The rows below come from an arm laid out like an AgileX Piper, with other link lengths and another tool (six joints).
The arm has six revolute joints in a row. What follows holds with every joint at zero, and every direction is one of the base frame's.
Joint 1 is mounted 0.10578 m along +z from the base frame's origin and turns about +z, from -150.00 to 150.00 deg.
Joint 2 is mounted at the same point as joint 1 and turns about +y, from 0.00 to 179.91 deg.
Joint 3 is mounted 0.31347 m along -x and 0.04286 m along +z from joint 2 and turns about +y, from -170.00 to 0.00 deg.
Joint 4 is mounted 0.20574 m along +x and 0.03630 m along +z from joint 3 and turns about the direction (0.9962, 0, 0.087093), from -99.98 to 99.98 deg.
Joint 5 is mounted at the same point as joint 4 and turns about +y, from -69.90 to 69.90 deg.
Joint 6 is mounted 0.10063 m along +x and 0.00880 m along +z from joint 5 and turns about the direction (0.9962, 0, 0.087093), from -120.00 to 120.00 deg.
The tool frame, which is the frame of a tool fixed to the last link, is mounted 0.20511 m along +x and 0.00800 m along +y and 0.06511 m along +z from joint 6; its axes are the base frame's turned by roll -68.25, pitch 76.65 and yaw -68.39 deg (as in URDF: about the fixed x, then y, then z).
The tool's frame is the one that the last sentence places.
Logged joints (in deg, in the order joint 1, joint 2, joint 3, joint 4, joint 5, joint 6), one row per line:
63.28 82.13 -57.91 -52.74 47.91 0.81
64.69 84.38 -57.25 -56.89 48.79 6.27
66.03 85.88 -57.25 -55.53 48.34 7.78
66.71 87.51 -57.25 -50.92 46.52 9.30
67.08 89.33 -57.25 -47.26 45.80 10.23
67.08 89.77 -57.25 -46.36 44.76 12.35
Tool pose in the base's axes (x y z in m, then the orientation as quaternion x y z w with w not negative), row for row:
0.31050 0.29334 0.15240 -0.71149 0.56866 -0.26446 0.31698
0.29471 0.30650 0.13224 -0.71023 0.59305 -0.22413 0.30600
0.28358 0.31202 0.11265 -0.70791 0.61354 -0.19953 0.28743
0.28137 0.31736 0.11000 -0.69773 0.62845 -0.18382 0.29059
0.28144 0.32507 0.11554 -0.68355 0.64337 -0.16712 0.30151
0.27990 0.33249 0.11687 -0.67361 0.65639 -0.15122 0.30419
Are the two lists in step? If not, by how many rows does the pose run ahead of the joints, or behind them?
The pose runs 2 rows ahead of the joints: the pose in row i belongs to the joints in row i + 2.
